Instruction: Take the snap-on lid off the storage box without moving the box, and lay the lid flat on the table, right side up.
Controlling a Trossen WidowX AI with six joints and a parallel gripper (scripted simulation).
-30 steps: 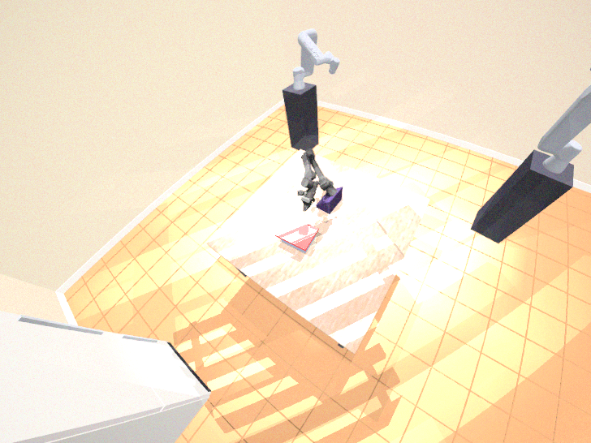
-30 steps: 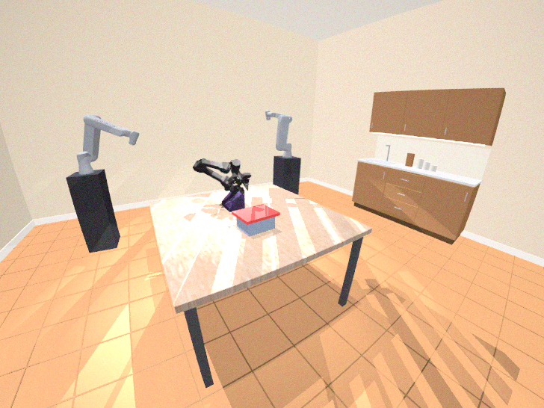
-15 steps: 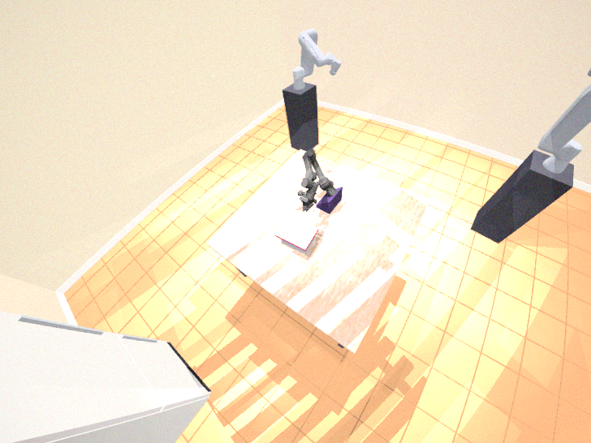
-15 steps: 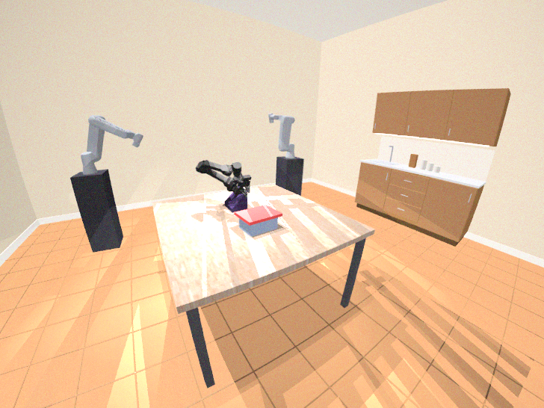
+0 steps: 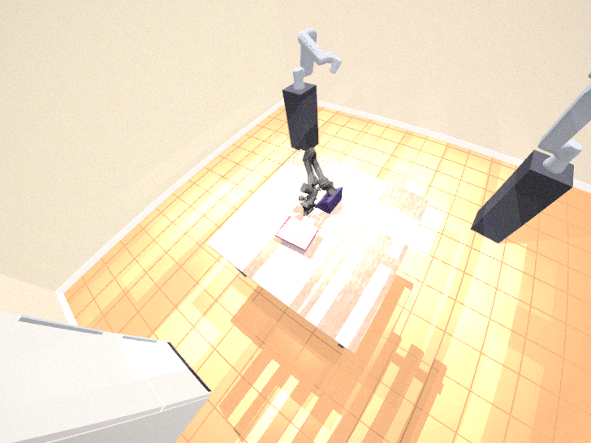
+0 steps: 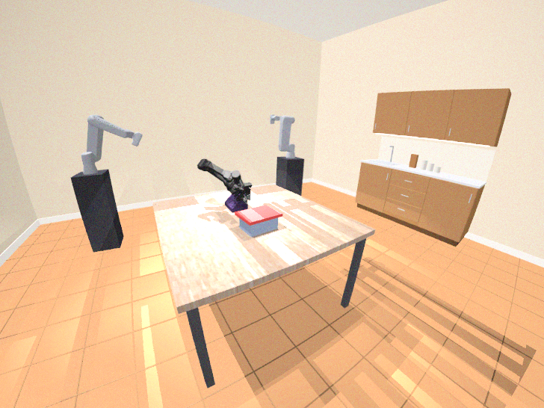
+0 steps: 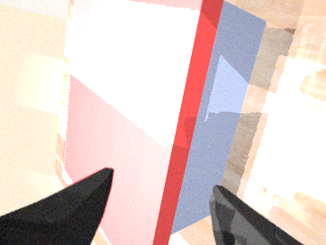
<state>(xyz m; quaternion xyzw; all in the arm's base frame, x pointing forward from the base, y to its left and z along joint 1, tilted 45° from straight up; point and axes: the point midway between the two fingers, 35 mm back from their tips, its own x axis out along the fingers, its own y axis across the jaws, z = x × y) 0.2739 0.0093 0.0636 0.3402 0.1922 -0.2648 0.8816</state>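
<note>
My gripper tip is 120 mm short of the red lid, 40 mm above it and 20 mm to the right of it. The rest, counted from my gripper tip: pale blue storage box (120 mm ahead, 90 mm below, 20 mm to the left).
</note>
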